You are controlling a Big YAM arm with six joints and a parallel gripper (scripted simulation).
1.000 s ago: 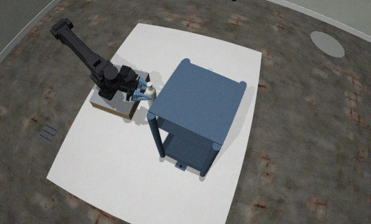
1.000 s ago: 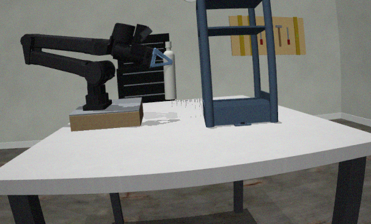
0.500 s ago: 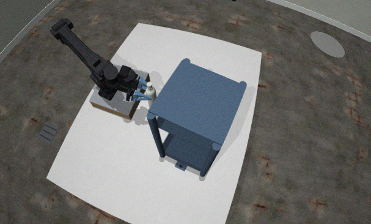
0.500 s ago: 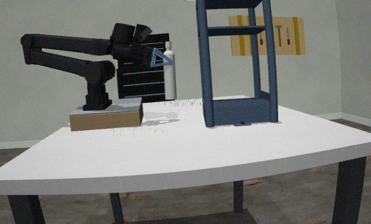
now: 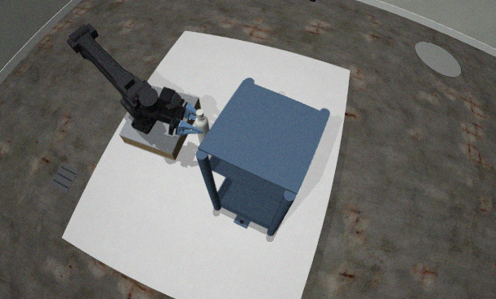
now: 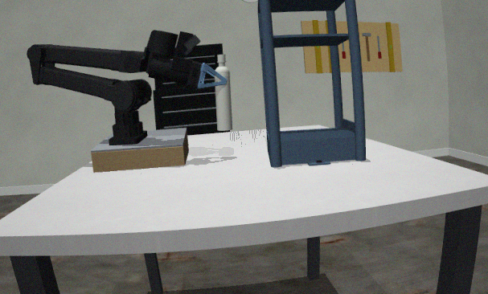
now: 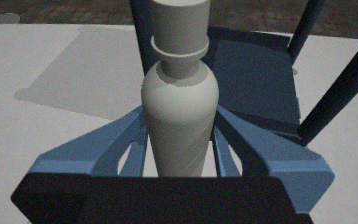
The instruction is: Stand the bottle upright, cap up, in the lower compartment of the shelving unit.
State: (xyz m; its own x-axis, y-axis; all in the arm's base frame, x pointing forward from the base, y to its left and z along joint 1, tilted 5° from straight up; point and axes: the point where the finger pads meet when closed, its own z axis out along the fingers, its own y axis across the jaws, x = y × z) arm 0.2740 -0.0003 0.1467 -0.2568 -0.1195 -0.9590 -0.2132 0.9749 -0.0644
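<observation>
Right now the blue shelving unit is 220 mm ahead of my hand and 50 mm to the right of it.
</observation>
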